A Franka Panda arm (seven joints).
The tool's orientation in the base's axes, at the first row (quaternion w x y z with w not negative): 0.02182, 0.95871, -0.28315, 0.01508
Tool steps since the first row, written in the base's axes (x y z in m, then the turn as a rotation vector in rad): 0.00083, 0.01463, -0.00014, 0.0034, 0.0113, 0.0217; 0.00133, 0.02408, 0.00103, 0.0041, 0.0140, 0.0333; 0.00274, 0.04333, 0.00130, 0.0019, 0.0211, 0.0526; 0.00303, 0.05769, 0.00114, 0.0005, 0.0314, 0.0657; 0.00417, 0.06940, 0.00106, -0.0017, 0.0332, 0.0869; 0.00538, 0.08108, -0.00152, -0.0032, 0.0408, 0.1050; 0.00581, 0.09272, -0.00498, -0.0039, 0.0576, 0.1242
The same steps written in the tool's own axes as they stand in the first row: -0.00724, -0.01273, -0.00058, -0.0024, -0.0106, -0.0222; -0.01190, -0.02088, -0.00222, -0.0028, -0.0129, -0.0339; -0.02114, -0.03779, -0.00344, -0.0077, -0.0170, -0.0536; -0.02869, -0.04999, -0.00399, -0.0139, -0.0244, -0.0672; -0.03409, -0.06044, -0.00449, -0.0158, -0.0240, -0.0885; -0.03951, -0.07098, -0.00248, -0.0205, -0.0290, -0.1070; -0.04561, -0.08109, 0.00040, -0.0294, -0.0421, -0.1270
